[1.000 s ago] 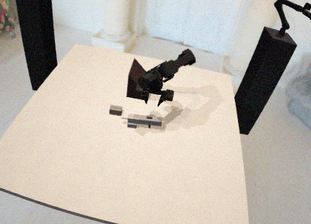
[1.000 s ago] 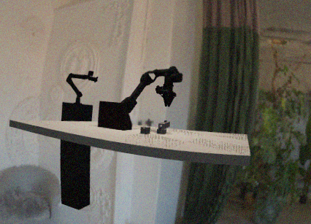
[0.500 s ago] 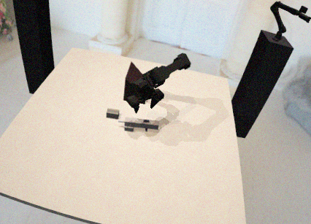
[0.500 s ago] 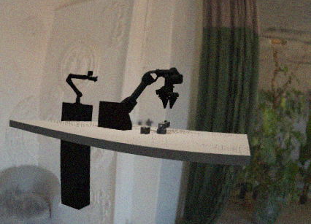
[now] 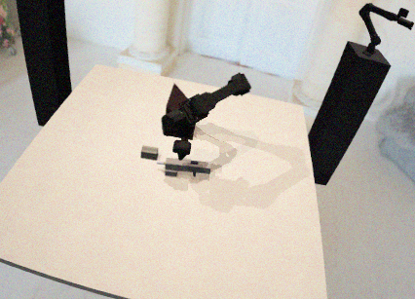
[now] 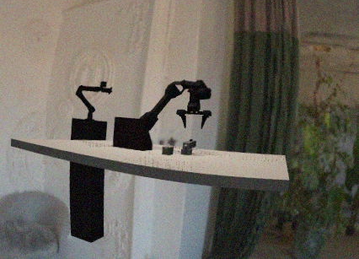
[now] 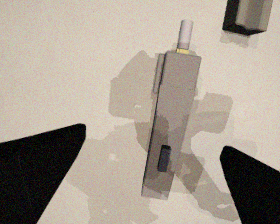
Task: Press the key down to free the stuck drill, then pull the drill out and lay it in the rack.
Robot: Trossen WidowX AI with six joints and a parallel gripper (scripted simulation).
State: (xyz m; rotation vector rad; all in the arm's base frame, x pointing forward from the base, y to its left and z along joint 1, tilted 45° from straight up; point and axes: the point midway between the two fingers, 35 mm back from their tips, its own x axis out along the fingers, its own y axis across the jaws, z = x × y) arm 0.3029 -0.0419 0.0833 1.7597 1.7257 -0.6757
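My gripper tip is now 100 mm above the drill, 30 mm to the left of it and 20 mm past it. The rest, counted from my gripper tip: dark key: 90 mm below, 60 mm to the left, 20 mm behind; then grey rack: 140 mm to the right, 130 mm below, 90 mm behind; then grey housing block: 100 mm below, 30 mm to the left, 20 mm behind.
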